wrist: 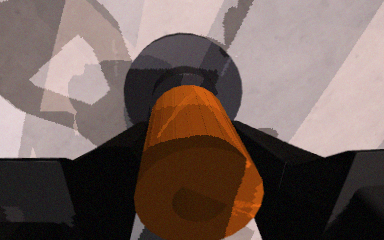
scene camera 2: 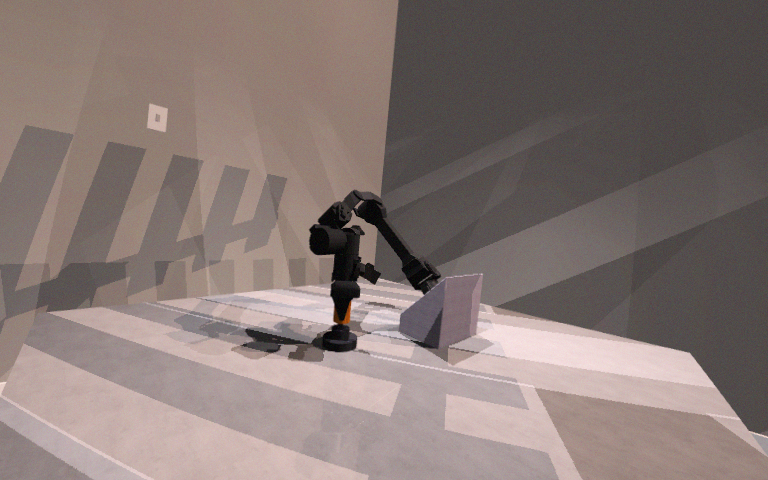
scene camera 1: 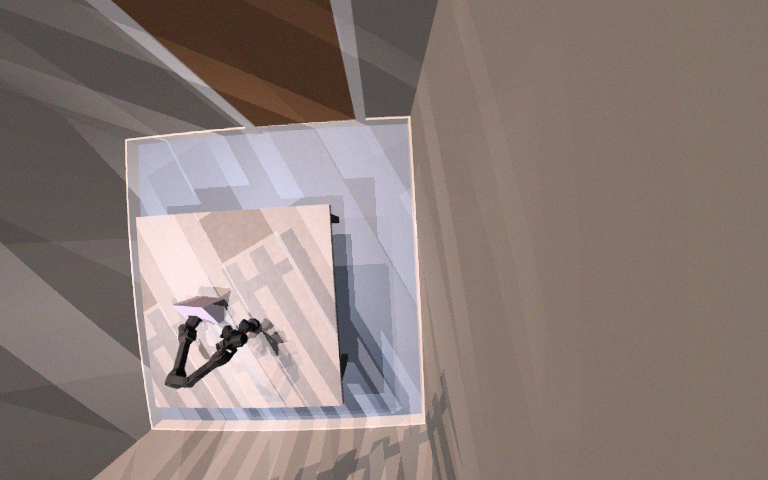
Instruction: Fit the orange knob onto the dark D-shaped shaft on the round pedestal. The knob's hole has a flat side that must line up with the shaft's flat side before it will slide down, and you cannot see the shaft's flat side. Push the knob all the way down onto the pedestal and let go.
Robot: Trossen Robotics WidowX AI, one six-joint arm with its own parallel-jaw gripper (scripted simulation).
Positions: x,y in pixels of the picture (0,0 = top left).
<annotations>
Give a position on an orange knob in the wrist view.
195,170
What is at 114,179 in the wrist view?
The gripper.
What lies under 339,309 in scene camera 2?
The gripper.
</annotations>
